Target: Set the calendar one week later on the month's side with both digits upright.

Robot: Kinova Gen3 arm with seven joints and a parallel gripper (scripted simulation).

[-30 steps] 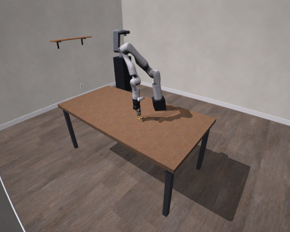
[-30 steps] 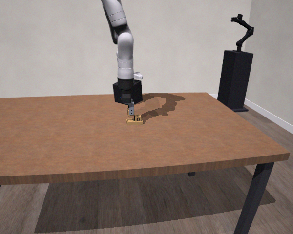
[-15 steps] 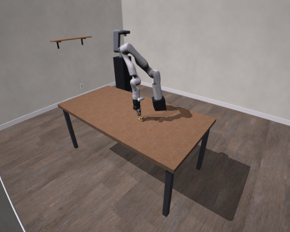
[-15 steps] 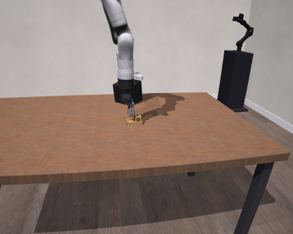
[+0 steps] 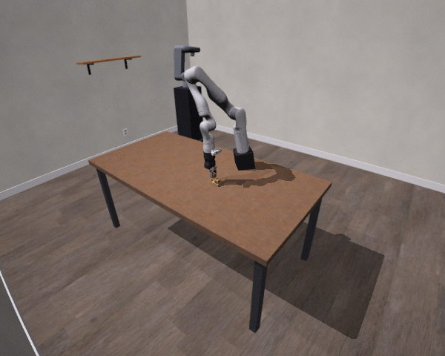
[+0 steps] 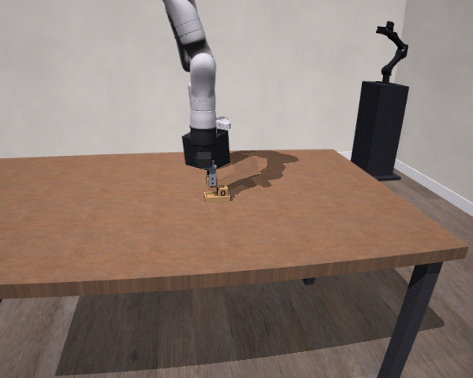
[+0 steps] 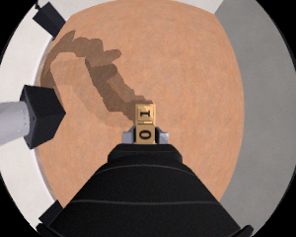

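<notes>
My hand is 60 mm above the wooden tray and 20 mm to the right of it.
</notes>
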